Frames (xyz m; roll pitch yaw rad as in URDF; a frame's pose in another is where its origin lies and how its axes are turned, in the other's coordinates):
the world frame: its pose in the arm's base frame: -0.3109 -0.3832 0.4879 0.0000 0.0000 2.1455
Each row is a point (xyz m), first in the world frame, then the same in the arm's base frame.
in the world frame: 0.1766 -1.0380 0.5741
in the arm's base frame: 0.4644 0.3293 1.0620
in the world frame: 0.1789 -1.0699 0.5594
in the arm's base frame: 0.4899 0.3485 1.0473
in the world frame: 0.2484 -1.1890 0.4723
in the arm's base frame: 0.5521 0.4716 0.9602
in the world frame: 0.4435 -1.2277 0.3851
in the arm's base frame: 0.4785 0.6564 0.8730
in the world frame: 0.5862 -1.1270 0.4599
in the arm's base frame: 0.3164 0.7215 0.9478
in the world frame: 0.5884 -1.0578 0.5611
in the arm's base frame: 0.2571 0.6857 1.0490
